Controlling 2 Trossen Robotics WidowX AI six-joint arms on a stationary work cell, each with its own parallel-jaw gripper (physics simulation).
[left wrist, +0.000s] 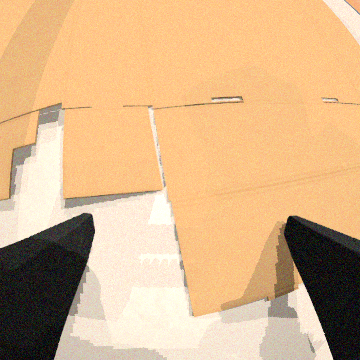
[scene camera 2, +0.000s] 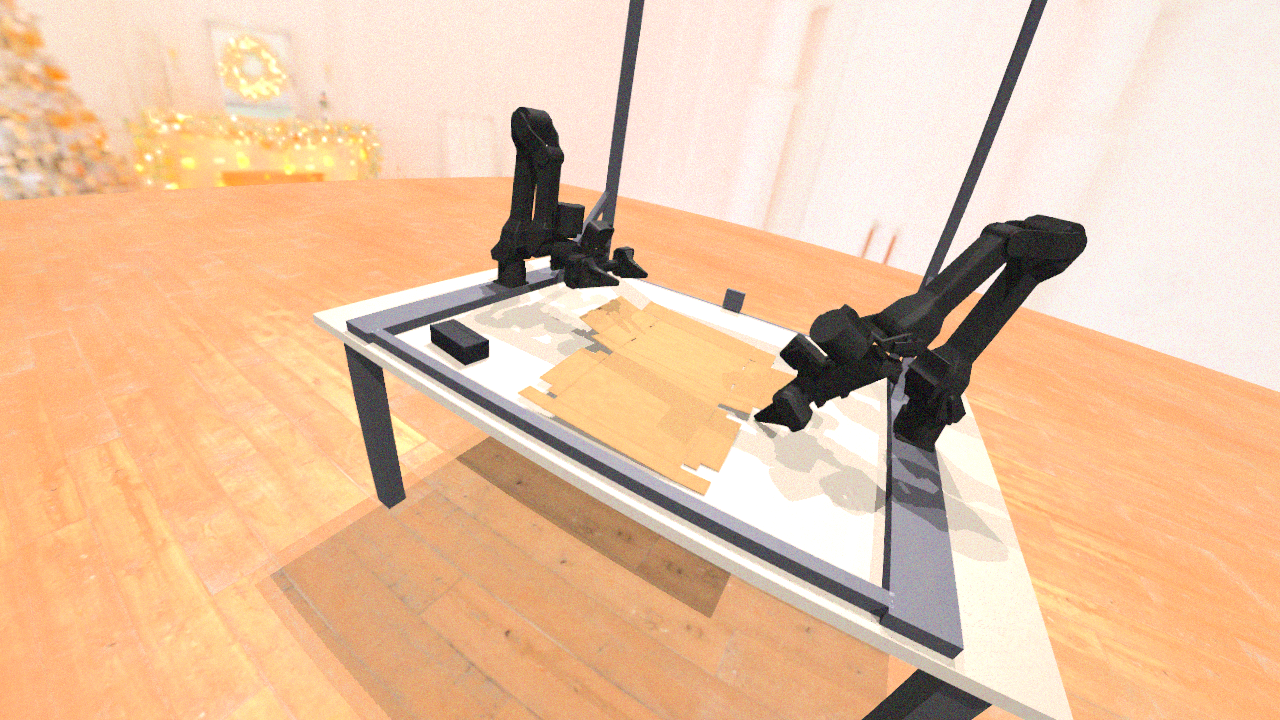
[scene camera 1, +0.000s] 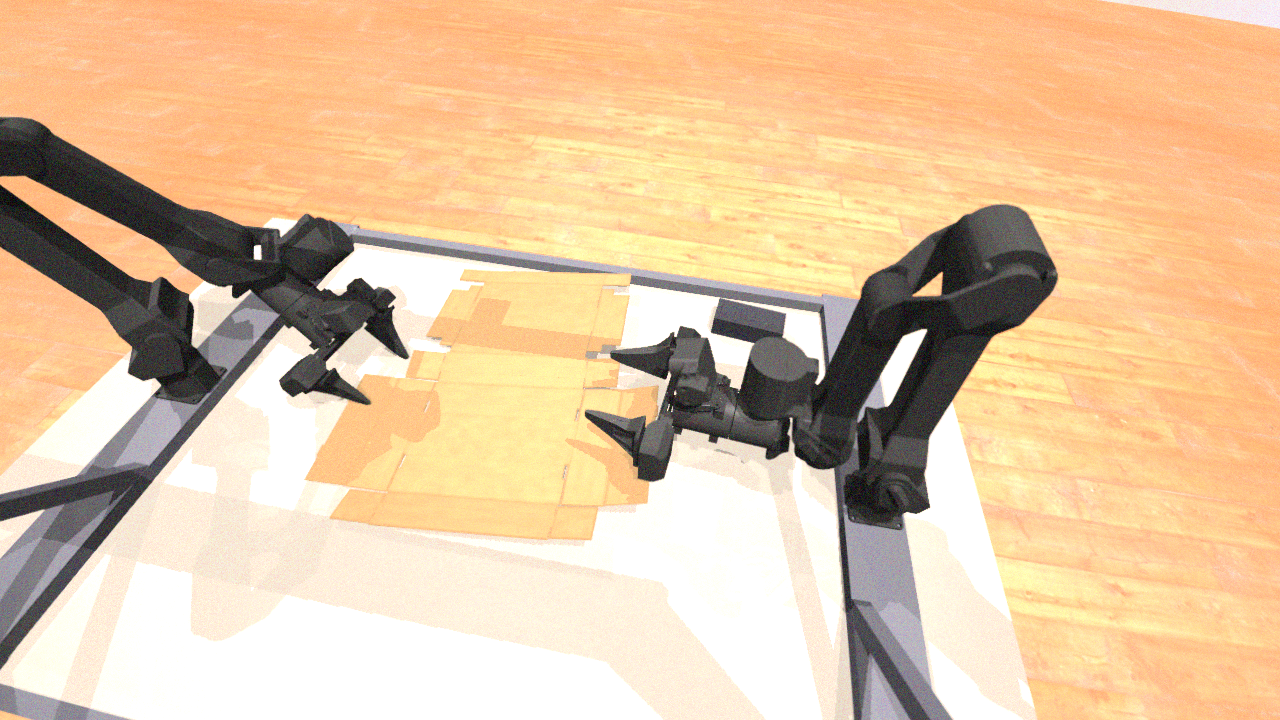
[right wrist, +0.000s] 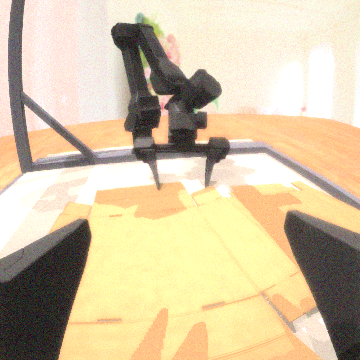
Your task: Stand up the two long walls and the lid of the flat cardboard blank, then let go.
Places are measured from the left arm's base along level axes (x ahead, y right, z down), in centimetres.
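Pixels of known places: left gripper, fingertip midpoint: (left wrist: 193, 226) (scene camera 2: 765, 407) (scene camera 1: 388, 380) (right wrist: 181, 188); right gripper, fingertip midpoint: (scene camera 2: 633, 279) (scene camera 1: 598, 382) (right wrist: 189, 225); left arm's base at its link origin: (scene camera 2: 913, 436) (scene camera 1: 192, 383); right arm's base at its link origin: (scene camera 2: 511, 282) (scene camera 1: 872, 502).
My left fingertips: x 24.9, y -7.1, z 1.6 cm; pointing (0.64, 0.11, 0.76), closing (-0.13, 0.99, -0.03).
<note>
For each thing: its middle in the pictures, then the offset to it from my left fingertips. "pt": a spot on its surface instead.
- long wall strip at a spot on its surface: (scene camera 1: 510, 368) pt dx +16.7, dy -4.5, dz -1.5 cm
- black block at the middle of its body: (scene camera 1: 748, 323) (scene camera 2: 459, 340) dx +50.4, dy -21.7, dz -1.4 cm
- small grey block at the middle of its body: (scene camera 2: 734, 299) dx +20.9, dy +44.0, dz -2.8 cm
The cardboard blank (scene camera 1: 501, 438) (scene camera 2: 707, 353) (left wrist: 175, 55) (right wrist: 165, 265) lies flat on the table. Its lid panel (scene camera 1: 550, 304) (scene camera 2: 626, 420) is flat at the far side in scene camera 1. One long wall strip (scene camera 1: 510, 368) lies flat between the lid and middle panel; the other (scene camera 1: 465, 513) lies flat along the near edge. My left gripper (scene camera 1: 387, 379) (left wrist: 193, 226) (right wrist: 181, 188) is open and empty, low by the blank's left edge in scene camera 1. My right gripper (scene camera 1: 600, 384) (scene camera 2: 631, 279) (right wrist: 189, 225) is open and empty above the blank's right flaps.
A black block (scene camera 1: 748, 320) (scene camera 2: 459, 342) rests on the table right of the blank in scene camera 1. A grey frame rail (scene camera 1: 733, 291) (scene camera 2: 626, 479) runs beyond the lid there. A small grey block (scene camera 2: 733, 300) stands at the opposite side in scene camera 2.
</note>
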